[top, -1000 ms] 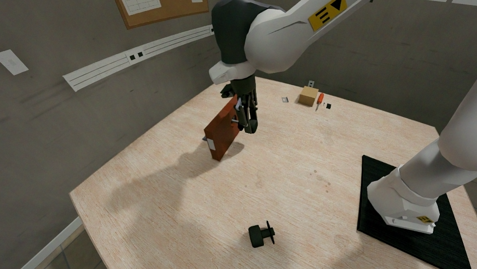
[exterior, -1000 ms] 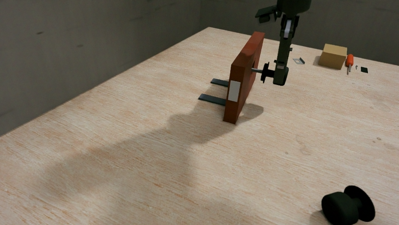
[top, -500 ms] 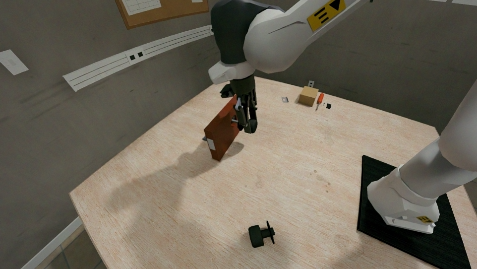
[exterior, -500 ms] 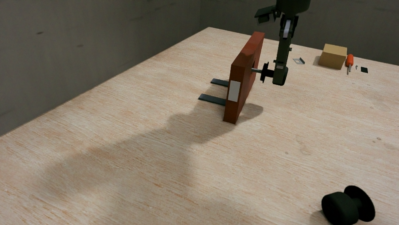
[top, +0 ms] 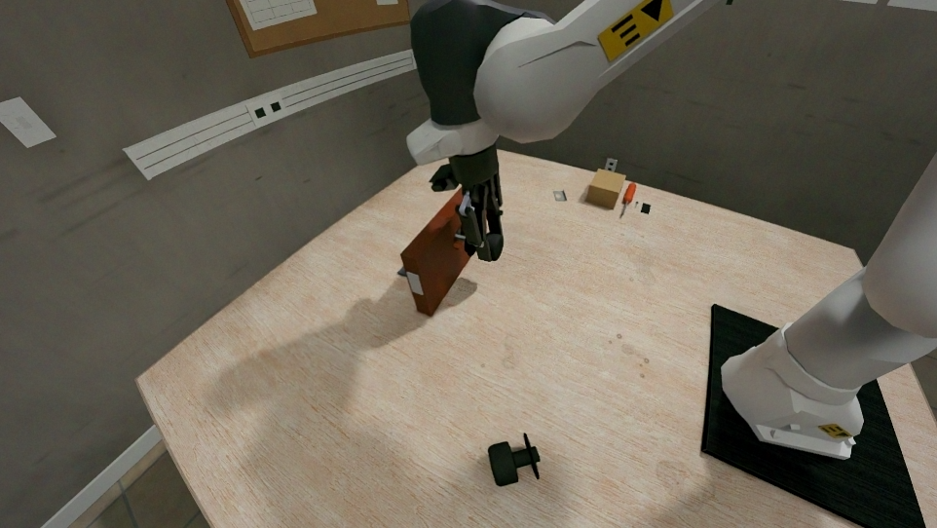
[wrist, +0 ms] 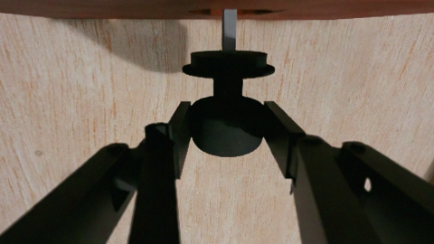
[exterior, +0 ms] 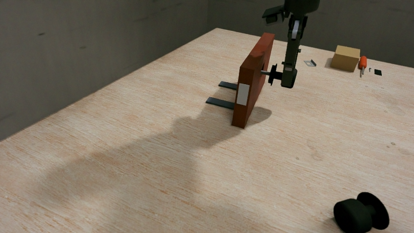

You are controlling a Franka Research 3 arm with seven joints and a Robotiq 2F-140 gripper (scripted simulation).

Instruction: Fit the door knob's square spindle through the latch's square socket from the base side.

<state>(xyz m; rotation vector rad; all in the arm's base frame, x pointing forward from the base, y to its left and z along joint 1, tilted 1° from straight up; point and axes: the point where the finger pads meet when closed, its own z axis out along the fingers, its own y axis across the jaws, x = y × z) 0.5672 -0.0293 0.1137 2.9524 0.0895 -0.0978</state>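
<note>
The red-brown wooden door slab lies 90 mm ahead of my hand and 30 mm below it. The rest, counted from my hand: black door knob 40 mm ahead, 30 mm below; grey latch plate 150 mm to the left, 80 mm ahead, 30 mm below; tan box 490 mm to the right, 170 mm behind, 100 mm below.
</note>
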